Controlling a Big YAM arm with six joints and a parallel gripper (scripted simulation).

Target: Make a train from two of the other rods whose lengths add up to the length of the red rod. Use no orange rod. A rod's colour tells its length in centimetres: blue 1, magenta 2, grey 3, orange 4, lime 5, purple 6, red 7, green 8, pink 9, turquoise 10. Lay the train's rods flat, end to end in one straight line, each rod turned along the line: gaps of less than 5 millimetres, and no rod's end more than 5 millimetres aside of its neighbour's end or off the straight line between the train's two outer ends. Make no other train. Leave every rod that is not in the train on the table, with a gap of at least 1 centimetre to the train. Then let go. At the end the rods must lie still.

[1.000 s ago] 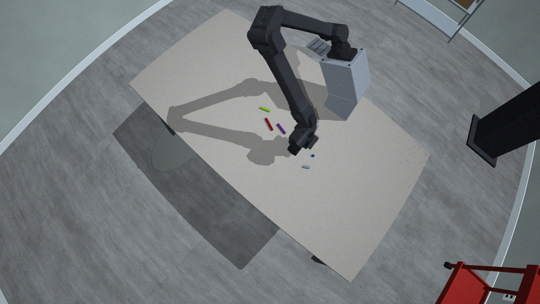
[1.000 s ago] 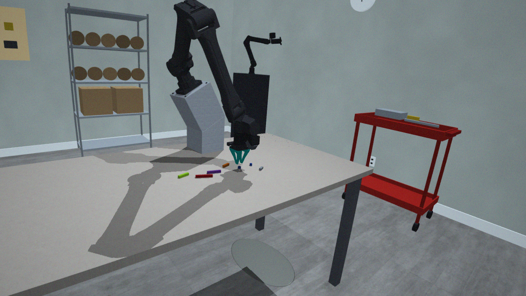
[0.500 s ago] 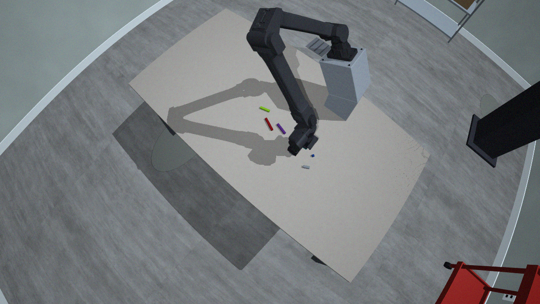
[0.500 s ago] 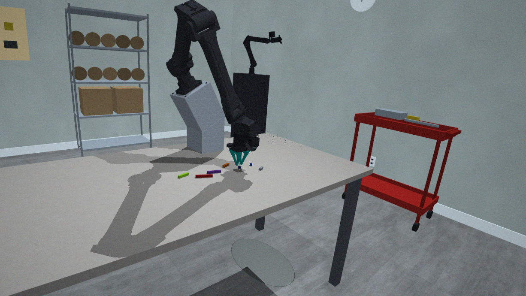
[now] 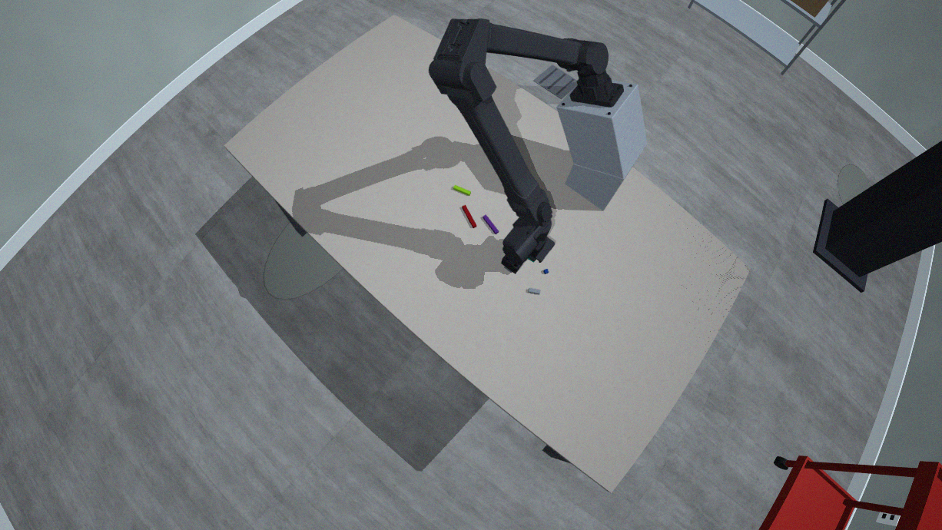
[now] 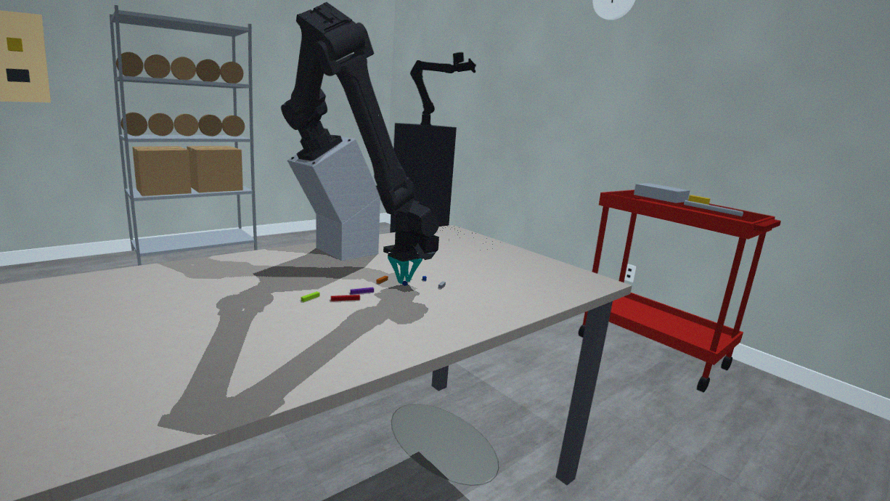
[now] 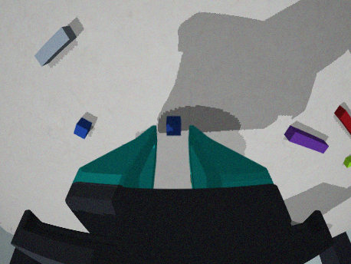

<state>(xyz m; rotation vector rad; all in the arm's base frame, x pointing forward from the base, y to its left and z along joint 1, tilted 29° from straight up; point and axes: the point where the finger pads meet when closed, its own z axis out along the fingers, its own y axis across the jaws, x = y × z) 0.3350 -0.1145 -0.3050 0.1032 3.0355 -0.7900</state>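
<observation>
Right now my hand is 19 cm to the left of the red rod and 1 cm above it. Also, from my hand: grey rod 7 cm ahead, 7 cm to the left, 1 cm below; then orange rod 5 cm behind, 3 cm to the right, 1 cm below; then purple rod 2 cm behind, 13 cm to the right, 1 cm below.
</observation>
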